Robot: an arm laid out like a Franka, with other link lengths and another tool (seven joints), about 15 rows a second.
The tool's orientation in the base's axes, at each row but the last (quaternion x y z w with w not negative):
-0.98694, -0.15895, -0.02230, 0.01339
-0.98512, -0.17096, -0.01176, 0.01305
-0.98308, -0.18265, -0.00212, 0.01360
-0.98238, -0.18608, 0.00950, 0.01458
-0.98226, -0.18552, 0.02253, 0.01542
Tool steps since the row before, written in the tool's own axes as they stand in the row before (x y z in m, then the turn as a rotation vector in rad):
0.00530, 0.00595, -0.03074, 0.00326, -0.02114, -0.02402
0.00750, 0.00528, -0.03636, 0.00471, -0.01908, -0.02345
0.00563, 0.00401, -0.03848, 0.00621, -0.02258, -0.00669
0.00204, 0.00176, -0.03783, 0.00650, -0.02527, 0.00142
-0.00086, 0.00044, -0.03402, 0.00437, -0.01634, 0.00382
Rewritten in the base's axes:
0.00568, -0.00502, 0.03084, -0.00451, 0.02028, 0.02455
0.00816, -0.00353, 0.03643, -0.00244, 0.01885, 0.02398
0.00673, -0.00278, 0.03841, -0.00231, 0.02311, 0.00733
0.00345, -0.00184, 0.03772, -0.00322, 0.02592, -0.00069
0.00106, -0.00147, 0.03399, -0.00207, 0.01689, -0.00335

